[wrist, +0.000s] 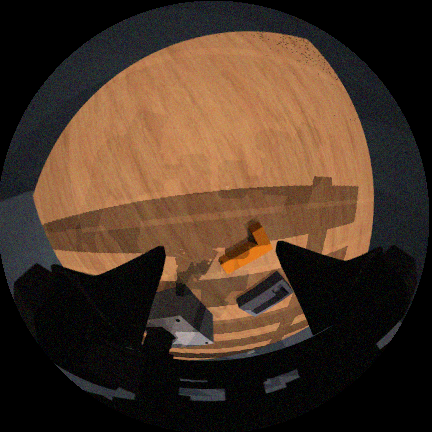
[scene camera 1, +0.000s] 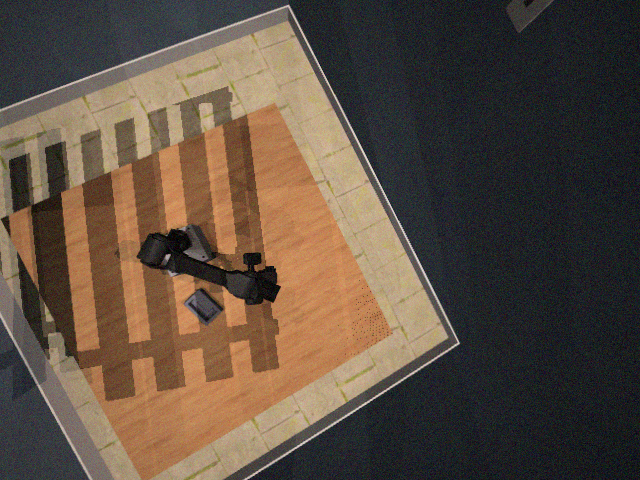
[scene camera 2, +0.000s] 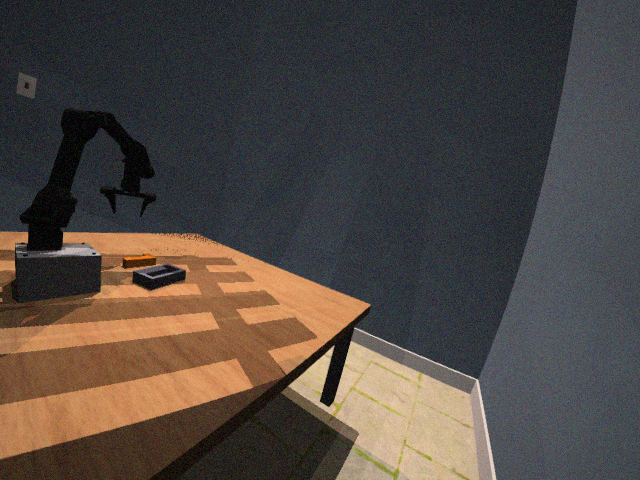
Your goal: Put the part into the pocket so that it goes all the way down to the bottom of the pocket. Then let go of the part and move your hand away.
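Where they show: gripper, fingertip midpoint: (wrist: 221,249) (scene camera 2: 127,215); arm's base, link origin: (wrist: 159,332) (scene camera 1: 181,242) (scene camera 2: 43,247).
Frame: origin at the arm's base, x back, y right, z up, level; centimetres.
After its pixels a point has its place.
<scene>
The orange L-shaped part (scene camera 2: 138,261) {x -26.6, y -9.0, z -8.4 cm} (wrist: 249,257) {x -28.1, y -10.3, z -7.5 cm} lies on the table beside the pocket block, apart from it. In scene camera 1 the part does not show; the arm is over that area. The dark grey block with the pocket (scene camera 1: 204,306) {x -28.7, y 5.5, z -6.9 cm} (scene camera 2: 159,277) {x -26.4, y 11.9, z -7.1 cm} (wrist: 264,294) {x -28.6, y 3.1, z -6.9 cm} stands on the table; its recess faces up and holds no part. My gripper (scene camera 2: 128,213) {x -25.6, y -22.9, z 6.7 cm} (wrist: 221,249) {x -25.6, y -22.9, z 6.7 cm} is wide open and empty, pointing down, well above the table and the part. In scene camera 1 its fingers cannot be made out under the wrist.
The arm's grey base box (scene camera 1: 196,243) {x -2.8, y -5.0, z -0.3 cm} (scene camera 2: 57,273) {x -2.1, y 10.0, z -3.9 cm} (wrist: 187,317) {x -10.8, y -3.8, z -1.6 cm} stands near the part and the pocket block. The wooden table (scene camera 1: 310,232) {x -18.2, y -51.9, z -10.4 cm} (scene camera 2: 289,289) {x -67.9, y 32.6, z -10.5 cm} (wrist: 200,110) {x -30.5, y -40.8, z -10.4 cm} carries striped shadows. Its edge and a corner show in scene camera 2.
</scene>
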